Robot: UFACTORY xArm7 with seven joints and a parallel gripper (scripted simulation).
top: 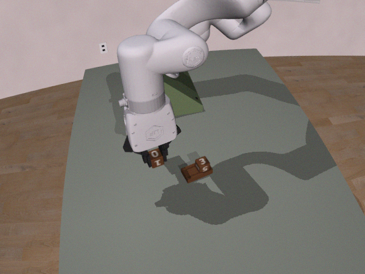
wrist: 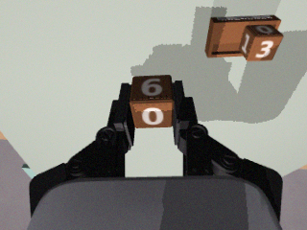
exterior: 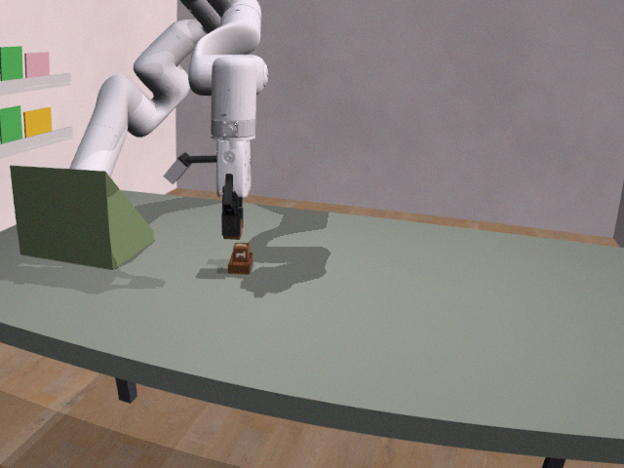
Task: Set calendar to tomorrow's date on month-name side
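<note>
Right now my hand is 12 cm above the tray, 10 cm to the right of it and 3 cm past it. Round my hand: brown cube (1 cm below).
</note>
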